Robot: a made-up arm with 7 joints. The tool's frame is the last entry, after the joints.
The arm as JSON. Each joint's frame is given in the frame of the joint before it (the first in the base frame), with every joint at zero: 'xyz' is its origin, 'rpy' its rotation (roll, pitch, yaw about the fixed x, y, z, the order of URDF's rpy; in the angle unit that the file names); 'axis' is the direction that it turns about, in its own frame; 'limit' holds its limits. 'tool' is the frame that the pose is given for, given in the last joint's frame.
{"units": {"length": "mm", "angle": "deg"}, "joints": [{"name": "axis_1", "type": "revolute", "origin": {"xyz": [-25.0, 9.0, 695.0], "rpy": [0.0, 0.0, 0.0]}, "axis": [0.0, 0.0, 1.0], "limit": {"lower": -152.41, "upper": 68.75}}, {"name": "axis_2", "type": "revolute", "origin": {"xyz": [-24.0, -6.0, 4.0], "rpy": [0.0, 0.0, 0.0]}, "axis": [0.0, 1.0, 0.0], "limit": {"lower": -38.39, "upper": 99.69}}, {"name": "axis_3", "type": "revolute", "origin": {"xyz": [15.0, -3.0, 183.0], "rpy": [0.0, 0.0, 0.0]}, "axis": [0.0, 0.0, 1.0], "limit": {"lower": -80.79, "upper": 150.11}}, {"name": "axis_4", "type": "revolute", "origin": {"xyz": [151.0, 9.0, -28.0], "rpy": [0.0, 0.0, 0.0]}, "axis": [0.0, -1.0, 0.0], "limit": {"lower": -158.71, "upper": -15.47}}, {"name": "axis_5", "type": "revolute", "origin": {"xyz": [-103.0, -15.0, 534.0], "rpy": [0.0, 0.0, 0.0]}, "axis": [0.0, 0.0, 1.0], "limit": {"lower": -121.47, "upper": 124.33}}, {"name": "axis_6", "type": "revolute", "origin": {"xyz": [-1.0, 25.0, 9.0], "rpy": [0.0, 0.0, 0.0]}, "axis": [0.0, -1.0, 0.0], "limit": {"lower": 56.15, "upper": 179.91}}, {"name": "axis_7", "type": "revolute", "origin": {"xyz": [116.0, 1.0, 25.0], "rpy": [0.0, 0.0, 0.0]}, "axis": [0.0, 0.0, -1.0], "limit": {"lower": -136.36, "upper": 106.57}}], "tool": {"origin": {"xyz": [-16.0, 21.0, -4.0], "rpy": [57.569, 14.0, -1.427]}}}
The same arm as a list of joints. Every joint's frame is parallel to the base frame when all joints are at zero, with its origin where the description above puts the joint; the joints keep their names.
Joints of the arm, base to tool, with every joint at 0 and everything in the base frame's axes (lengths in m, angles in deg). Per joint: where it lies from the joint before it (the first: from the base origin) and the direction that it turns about. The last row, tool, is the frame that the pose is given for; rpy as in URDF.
axis_1: axis 0 0 1 xyz -0.025 0.009 0.695
axis_2: axis 0 1 0 xyz -0.024 -0.006 0.004
axis_3: axis 0 0 1 xyz 0.015 -0.003 0.183
axis_4: axis 0 -1 0 xyz 0.151 0.009 -0.028
axis_5: axis 0 0 1 xyz -0.103 -0.015 0.534
axis_6: axis 0 -1 0 xyz -0.001 0.025 0.009
axis_7: axis 0 0 -1 xyz 0.116 0.001 0.025
tool: xyz -0.016 0.021 -0.004 rpy 57.57 14 -1.43
Joint limits (deg, base to tool): -152.41..68.75 -38.39..99.69 -80.79..150.11 -158.71..-15.47 -121.47..124.33 56.15..179.91 -136.36..106.57

